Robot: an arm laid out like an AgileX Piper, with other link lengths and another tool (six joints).
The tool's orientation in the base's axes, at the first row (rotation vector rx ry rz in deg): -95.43 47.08 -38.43
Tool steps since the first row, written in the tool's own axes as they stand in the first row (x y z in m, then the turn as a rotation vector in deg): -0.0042 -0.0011 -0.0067 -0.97 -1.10 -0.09; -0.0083 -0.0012 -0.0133 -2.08 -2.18 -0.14; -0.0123 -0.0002 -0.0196 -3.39 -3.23 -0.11; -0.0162 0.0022 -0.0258 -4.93 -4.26 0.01; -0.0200 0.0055 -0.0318 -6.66 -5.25 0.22
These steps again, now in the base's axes. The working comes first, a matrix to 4 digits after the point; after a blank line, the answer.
The tool's axes in the first row as the columns of a matrix, in the base's axes (used below as rounded here):
0.5981 -0.1766 0.7817
-0.8013 -0.1517 0.5787
0.0164 -0.9725 -0.2322

-0.0076 -0.0003 0.0026 -0.46 0.89 1.07; -0.0151 -0.0009 0.0041 -0.97 1.92 2.12; -0.0226 -0.0015 0.0045 -1.54 3.14 3.11; -0.0302 -0.0023 0.0036 -2.19 4.60 4.06; -0.0378 -0.0032 0.0017 -2.88 6.26 4.95
